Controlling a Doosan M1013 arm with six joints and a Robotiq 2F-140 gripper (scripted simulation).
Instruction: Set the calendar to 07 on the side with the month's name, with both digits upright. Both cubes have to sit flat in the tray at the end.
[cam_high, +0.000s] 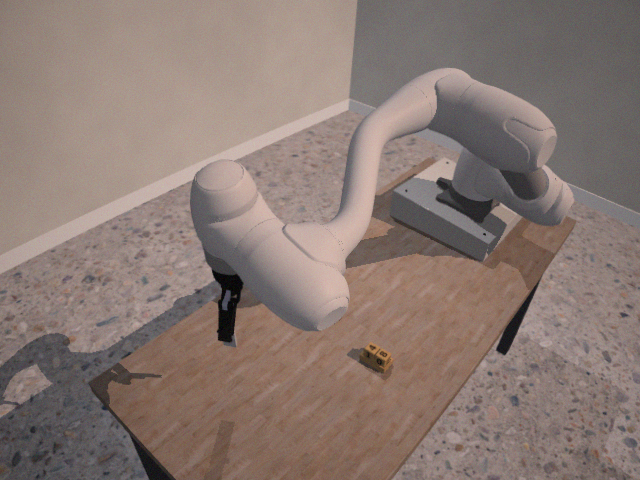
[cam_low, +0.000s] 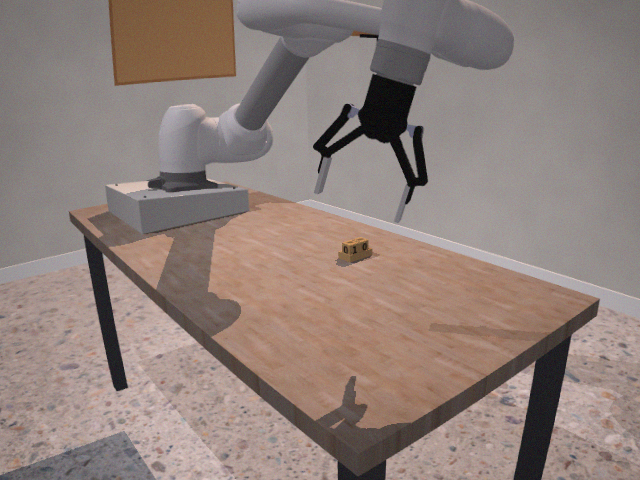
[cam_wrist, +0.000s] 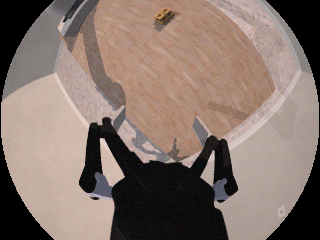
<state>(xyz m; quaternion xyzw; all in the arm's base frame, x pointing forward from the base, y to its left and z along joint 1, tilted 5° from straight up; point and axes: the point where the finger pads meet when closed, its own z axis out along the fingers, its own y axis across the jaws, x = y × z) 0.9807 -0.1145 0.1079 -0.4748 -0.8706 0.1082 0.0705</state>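
The tray lies 250 mm behind my hand, 220 mm to the left of it and 210 mm below it.
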